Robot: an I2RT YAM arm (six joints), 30 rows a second.
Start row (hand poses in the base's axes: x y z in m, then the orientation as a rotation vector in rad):
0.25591, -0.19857, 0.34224, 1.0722, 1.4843, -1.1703
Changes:
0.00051, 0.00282, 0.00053, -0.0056, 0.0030, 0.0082
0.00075, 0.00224, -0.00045, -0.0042, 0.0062, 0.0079
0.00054, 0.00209, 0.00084, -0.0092, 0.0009, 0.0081
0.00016, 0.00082, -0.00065, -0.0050, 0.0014, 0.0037
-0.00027, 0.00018, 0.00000, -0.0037, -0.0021, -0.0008
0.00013, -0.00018, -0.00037, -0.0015, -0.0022, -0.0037
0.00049, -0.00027, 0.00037, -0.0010, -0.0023, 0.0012
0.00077, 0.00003, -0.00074, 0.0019, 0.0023, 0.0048
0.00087, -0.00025, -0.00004, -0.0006, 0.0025, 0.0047
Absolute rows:
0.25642, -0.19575, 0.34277, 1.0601, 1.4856, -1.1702
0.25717, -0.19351, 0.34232, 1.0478, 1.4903, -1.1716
0.25771, -0.19142, 0.34316, 1.0343, 1.4873, -1.1724
0.25787, -0.19060, 0.34251, 1.0271, 1.4861, -1.1739
0.25760, -0.19042, 0.34251, 1.0262, 1.4815, -1.1754
0.25773, -0.19060, 0.34214, 1.0293, 1.4774, -1.1775
0.25822, -0.19087, 0.34251, 1.0286, 1.4753, -1.1757
0.25899, -0.19084, 0.34177, 1.0248, 1.4802, -1.1727
0.25986, -0.19109, 0.34173, 1.0193, 1.4834, -1.1714

